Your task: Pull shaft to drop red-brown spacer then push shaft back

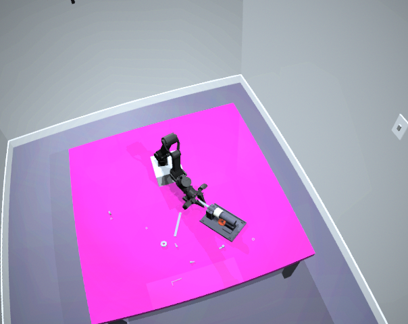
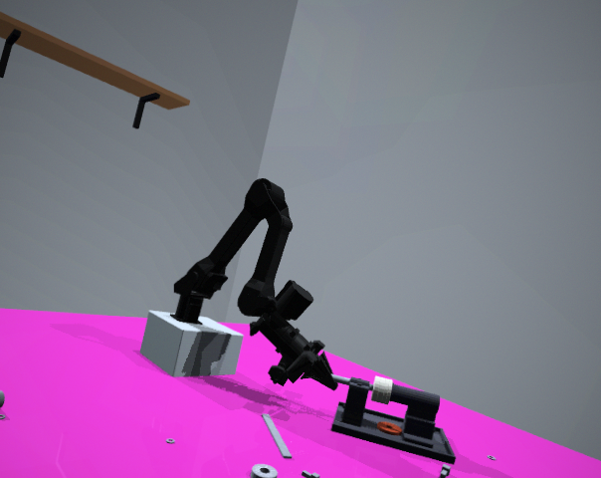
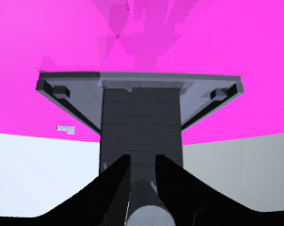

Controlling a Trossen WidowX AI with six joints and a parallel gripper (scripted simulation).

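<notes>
My gripper tip is now 20 mm to the right of the grey shaft, 20 mm below it and 20 mm short of it. From my gripper tip the other things lie so: grey flat bar: 170 mm to the right, 60 mm below, 60 mm ahead; white spacer: 60 mm to the left, 60 mm ahead, 20 mm above; red-brown spacer: 90 mm ahead, 80 mm to the left, 50 mm below.
</notes>
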